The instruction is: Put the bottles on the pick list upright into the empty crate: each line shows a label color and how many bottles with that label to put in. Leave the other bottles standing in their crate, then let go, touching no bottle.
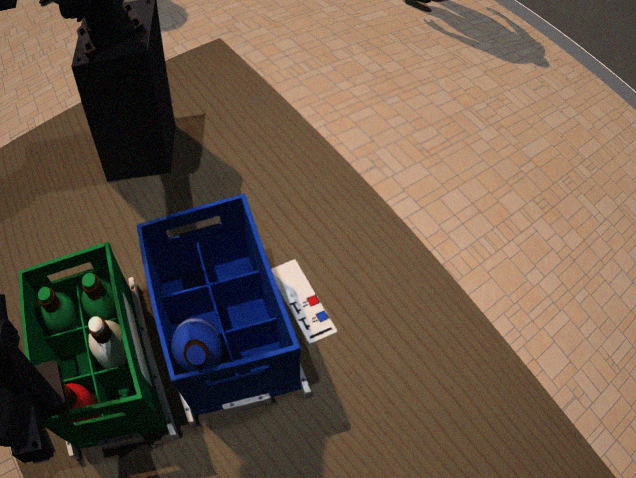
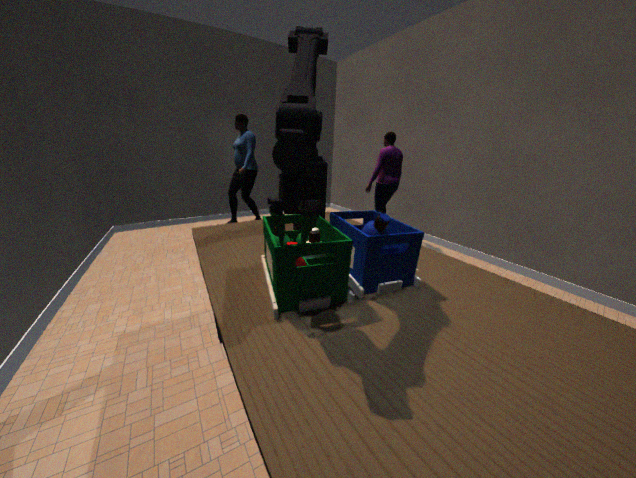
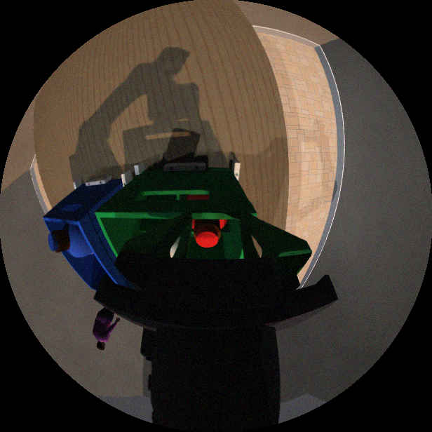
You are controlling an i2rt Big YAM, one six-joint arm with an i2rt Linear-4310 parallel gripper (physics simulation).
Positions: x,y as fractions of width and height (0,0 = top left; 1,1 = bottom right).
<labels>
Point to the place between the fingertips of the gripper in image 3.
0.50,0.50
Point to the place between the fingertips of the gripper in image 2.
0.46,0.51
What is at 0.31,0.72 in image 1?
A blue bottle.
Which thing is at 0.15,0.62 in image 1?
A green bottle.
</labels>
